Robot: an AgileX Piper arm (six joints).
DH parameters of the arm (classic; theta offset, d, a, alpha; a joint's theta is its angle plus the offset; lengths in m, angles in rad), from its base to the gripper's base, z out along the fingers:
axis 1: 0 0.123 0 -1.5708
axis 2: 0.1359 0 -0.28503 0
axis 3: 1.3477 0 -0.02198 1.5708
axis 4: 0 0.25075 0 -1.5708
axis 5: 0 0 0 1.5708
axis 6: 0 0.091 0 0
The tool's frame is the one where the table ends.
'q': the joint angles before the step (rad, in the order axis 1, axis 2, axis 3, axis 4, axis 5, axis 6). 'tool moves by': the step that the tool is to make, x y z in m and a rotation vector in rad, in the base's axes. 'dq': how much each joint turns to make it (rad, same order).
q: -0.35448 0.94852 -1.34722 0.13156 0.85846 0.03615
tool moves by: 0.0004 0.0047 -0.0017 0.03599 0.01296 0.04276
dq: -0.00023 0.00022 -0.00025 0.06275 0.02830 -0.02614
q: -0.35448 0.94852 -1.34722 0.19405 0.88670 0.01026
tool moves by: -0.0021 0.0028 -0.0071 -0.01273 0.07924 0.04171
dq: -0.00036 -0.00071 0.00414 0.01568 0.07628 -0.05151
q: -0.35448 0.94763 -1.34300 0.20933 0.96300 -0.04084
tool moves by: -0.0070 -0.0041 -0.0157 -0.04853 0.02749 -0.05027
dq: 0.00038 -0.04242 0.08165 -0.08297 -0.03330 0.01896
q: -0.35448 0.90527 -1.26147 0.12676 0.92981 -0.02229
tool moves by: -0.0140 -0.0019 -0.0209 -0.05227 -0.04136 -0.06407
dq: -0.00059 -0.08966 0.14167 -0.08663 -0.11222 0.04532
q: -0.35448 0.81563 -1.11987 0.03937 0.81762 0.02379
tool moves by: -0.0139 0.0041 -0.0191 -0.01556 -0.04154 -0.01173
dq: 0.00019 -0.08795 0.12072 -0.01315 -0.07745 0.01209
